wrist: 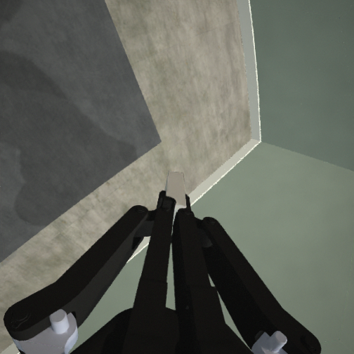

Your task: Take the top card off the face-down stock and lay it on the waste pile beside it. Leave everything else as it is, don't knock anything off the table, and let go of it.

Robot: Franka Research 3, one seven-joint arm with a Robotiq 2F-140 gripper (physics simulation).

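My gripper [173, 182] is shut, with its pale fingertips pressed together near the middle of the wrist view and nothing held between them. The face-down stock and the waste pile do not show in this view, and neither does any card. How far the gripper is from them cannot be told from here.
A dark grey flat surface [95, 105] with a corner fills the upper left and carries shadows. Mottled beige floor [195, 65] lies around it. A pale skirting strip [229, 162] edges the floor, with green walls [305, 65] at the right.
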